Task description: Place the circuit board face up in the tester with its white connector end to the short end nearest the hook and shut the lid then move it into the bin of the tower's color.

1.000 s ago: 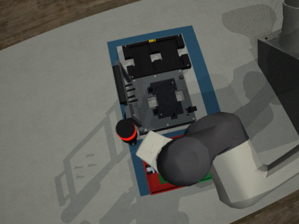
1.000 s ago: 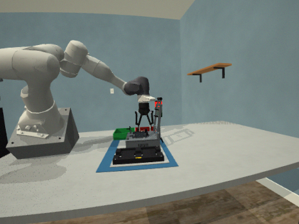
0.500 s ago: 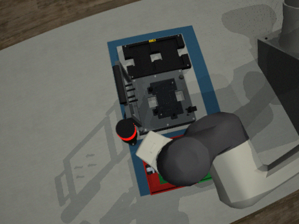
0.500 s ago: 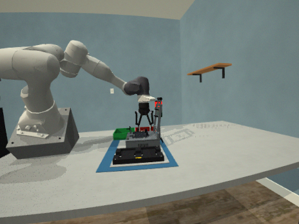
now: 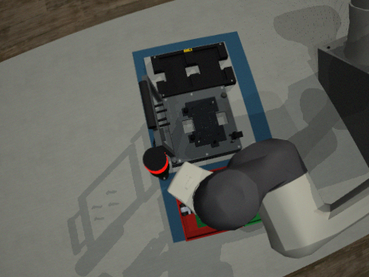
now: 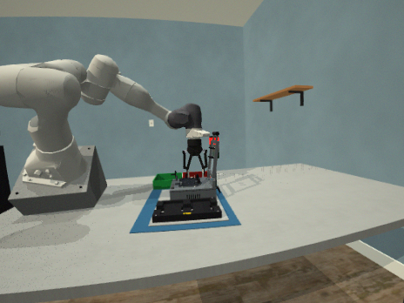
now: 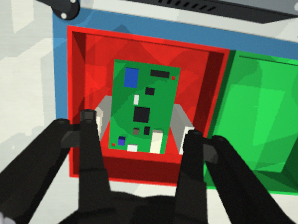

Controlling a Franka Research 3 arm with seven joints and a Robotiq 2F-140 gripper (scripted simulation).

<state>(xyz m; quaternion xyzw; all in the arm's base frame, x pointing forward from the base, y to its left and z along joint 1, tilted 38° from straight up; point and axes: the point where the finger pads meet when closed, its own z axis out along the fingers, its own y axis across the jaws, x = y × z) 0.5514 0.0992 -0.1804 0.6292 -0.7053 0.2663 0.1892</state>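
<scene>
The red bin is 30 mm below my hand. Round my hand: green bin (150 mm behind, 20 mm to the left, 30 mm below); latch hook (120 mm behind, 130 mm to the right, 50 mm above); green circuit board (20 mm below).
</scene>
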